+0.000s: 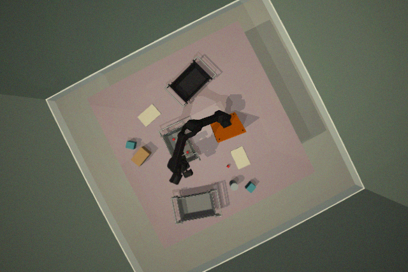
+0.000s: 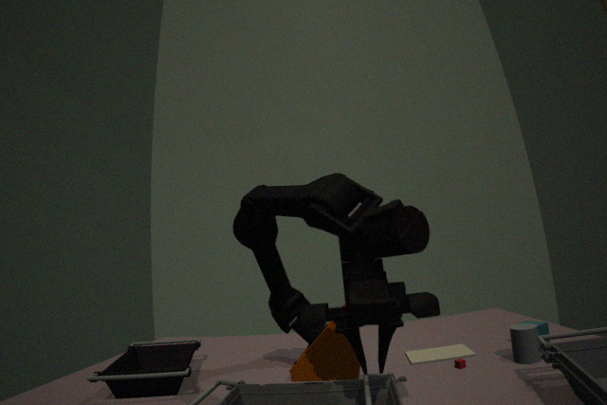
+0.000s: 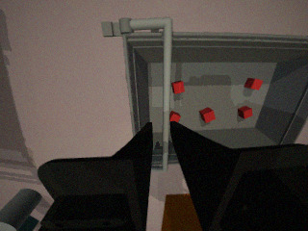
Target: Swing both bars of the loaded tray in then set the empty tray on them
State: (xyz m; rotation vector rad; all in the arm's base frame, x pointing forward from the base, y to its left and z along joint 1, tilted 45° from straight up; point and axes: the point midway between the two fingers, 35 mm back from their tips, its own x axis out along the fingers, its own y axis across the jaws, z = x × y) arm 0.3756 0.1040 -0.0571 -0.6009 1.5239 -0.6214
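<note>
Right now my gripper tip is 27 cm past the black tray, 49 cm to the left of it and 5 cm above it. From my gripper tip the other things lie so: small red cube 26 cm behind, 19 cm to the left, 9 cm below; then grey cylinder 24 cm behind, 33 cm to the left, 6 cm below; then tan block 29 cm ahead, 15 cm to the right, 7 cm below.
</note>
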